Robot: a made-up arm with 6 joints. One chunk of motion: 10 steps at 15 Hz.
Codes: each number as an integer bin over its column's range. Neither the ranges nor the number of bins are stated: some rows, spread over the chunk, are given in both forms.
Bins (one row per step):
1: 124 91 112 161 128 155
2: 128 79 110 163 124 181
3: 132 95 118 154 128 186
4: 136 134 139 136 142 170
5: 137 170 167 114 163 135
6: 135 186 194 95 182 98
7: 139 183 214 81 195 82
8: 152 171 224 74 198 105
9: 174 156 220 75 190 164
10: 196 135 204 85 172 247
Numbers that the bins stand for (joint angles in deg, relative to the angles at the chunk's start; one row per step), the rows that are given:
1: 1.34 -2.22 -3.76 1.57 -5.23 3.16
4: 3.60 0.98 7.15 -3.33 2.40 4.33
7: 4.16 4.64 37.44 -14.12 31.29 -2.57
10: 14.89 1.06 33.40 -13.33 18.76 10.37
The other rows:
2: 2.09 -3.11 -4.57 1.96 -7.41 5.20
3: 2.85 -1.92 -1.34 0.20 -5.23 5.59
5: 3.79 3.67 18.45 -7.65 13.85 1.59
6: 3.41 4.86 29.36 -11.37 24.21 -1.31
8: 6.61 3.74 41.48 -15.49 32.93 -0.76
9: 10.75 2.62 39.86 -15.29 28.57 3.86

